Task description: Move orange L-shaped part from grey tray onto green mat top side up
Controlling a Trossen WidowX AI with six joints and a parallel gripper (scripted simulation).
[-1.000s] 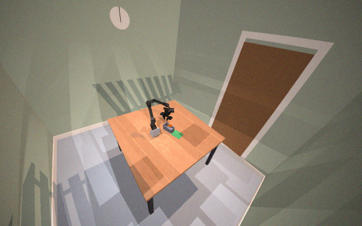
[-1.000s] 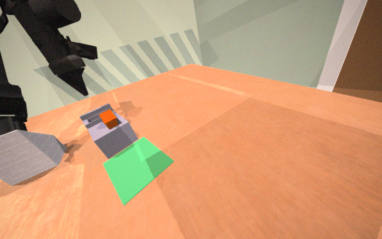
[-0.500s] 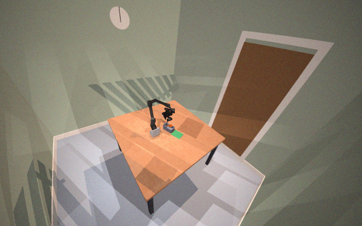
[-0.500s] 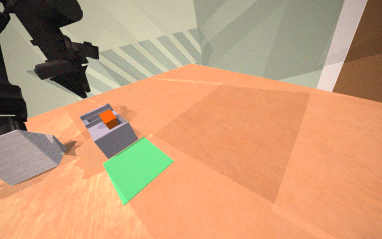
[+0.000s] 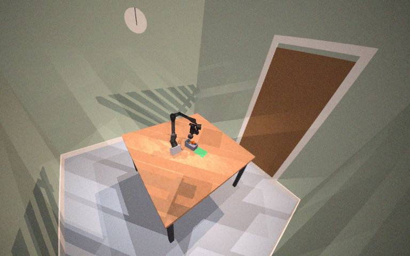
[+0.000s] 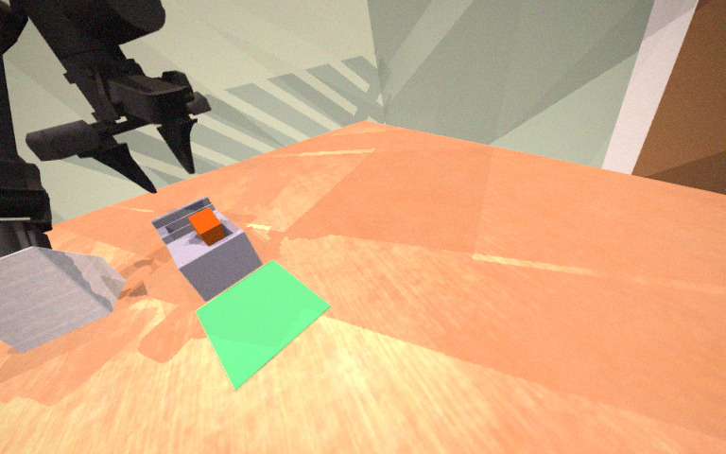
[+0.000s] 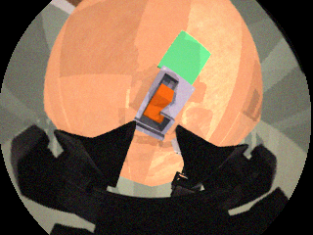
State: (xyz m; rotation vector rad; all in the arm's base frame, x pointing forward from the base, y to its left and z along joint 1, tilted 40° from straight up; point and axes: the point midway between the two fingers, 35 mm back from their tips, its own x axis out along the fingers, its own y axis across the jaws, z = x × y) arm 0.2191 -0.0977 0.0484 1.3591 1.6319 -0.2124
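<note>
My gripper tip is 100 mm above the orange L-shaped part, 10 mm to the right of it and 10 mm past it. Round my gripper tip: green mat: 170 mm to the right, 150 mm below, 20 mm ahead.
</note>
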